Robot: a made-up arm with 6 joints. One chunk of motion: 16 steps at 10 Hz.
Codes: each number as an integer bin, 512 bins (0 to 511) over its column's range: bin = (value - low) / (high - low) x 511, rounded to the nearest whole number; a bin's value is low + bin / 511 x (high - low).
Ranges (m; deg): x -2.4..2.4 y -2.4..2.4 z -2.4..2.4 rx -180..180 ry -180..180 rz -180..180
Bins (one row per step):
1: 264 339 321 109 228 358
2: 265 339 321 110 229 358
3: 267 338 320 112 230 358
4: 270 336 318 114 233 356
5: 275 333 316 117 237 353
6: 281 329 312 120 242 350
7: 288 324 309 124 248 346
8: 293 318 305 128 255 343
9: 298 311 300 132 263 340
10: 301 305 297 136 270 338
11: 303 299 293 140 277 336
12: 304 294 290 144 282 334
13: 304 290 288 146 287 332
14: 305 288 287 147 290 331
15: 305 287 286 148 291 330
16: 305 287 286 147 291 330
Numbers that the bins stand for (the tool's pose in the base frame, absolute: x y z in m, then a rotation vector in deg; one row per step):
1: 0.0798 0.7843 0.6153 -103.21 -19.37 72.21
2: 0.0892 0.7843 0.6153 -102.50 -18.67 72.21
3: 0.1080 0.7750 0.6059 -101.10 -17.96 72.21
4: 0.1362 0.7562 0.5871 -99.69 -15.85 70.80
5: 0.1832 0.7280 0.5683 -97.57 -13.03 68.69
6: 0.2395 0.6904 0.5307 -95.46 -9.51 66.58
7: 0.3053 0.6434 0.5025 -92.64 -5.28 63.76
8: 0.3523 0.5871 0.4650 -89.82 -0.35 61.64
9: 0.3992 0.5213 0.4180 -87.01 5.28 59.53
10: 0.4274 0.4650 0.3898 -84.19 10.22 58.12
11: 0.4462 0.4086 0.3523 -81.37 15.15 56.71
12: 0.4556 0.3616 0.3241 -78.55 18.67 55.30
13: 0.4556 0.3241 0.3053 -77.14 22.19 53.89
14: 0.4650 0.3053 0.2959 -76.44 24.31 53.19
15: 0.4650 0.2959 0.2865 -75.73 25.01 52.49
16: 0.4650 0.2959 0.2865 -76.44 25.01 52.49

